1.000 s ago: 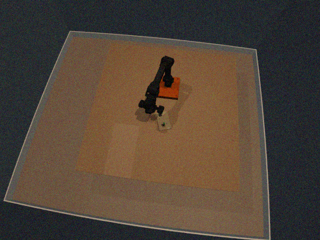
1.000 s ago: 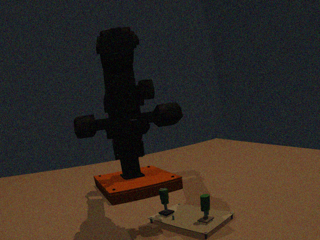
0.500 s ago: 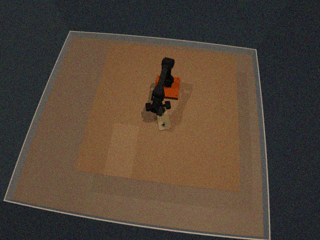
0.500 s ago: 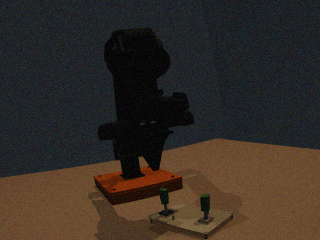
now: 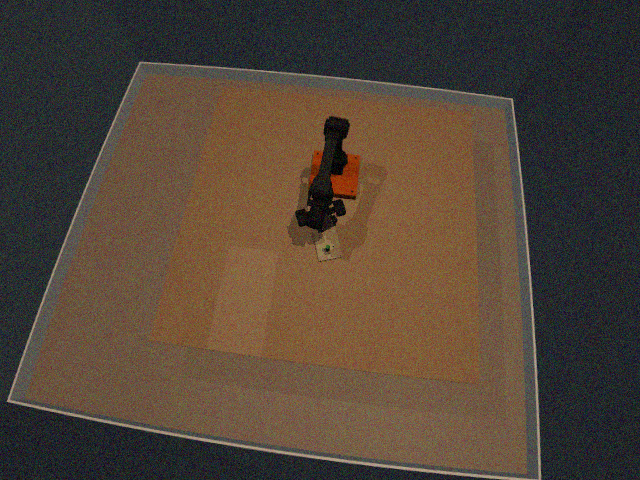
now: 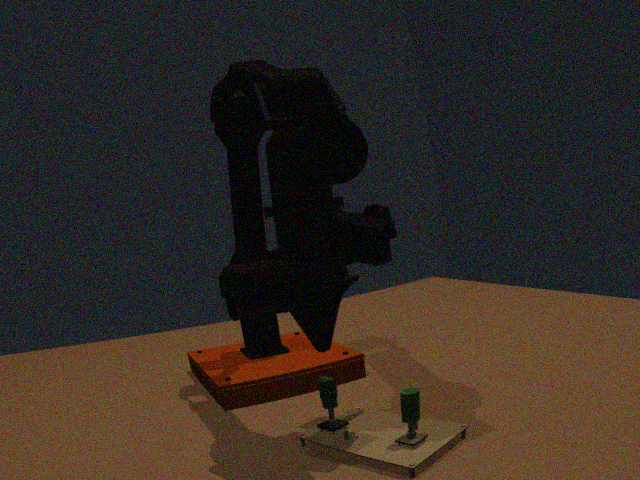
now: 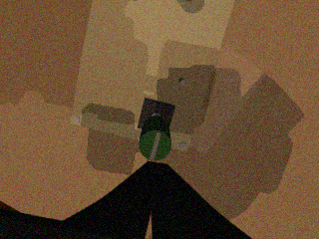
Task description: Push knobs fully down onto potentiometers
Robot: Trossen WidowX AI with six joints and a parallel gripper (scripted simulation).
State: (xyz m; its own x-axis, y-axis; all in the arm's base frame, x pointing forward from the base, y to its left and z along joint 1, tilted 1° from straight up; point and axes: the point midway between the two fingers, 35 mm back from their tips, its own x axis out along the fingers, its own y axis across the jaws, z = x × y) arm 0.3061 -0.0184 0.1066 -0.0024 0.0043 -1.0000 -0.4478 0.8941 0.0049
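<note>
My gripper tip is 5 cm above the green knob.
</note>
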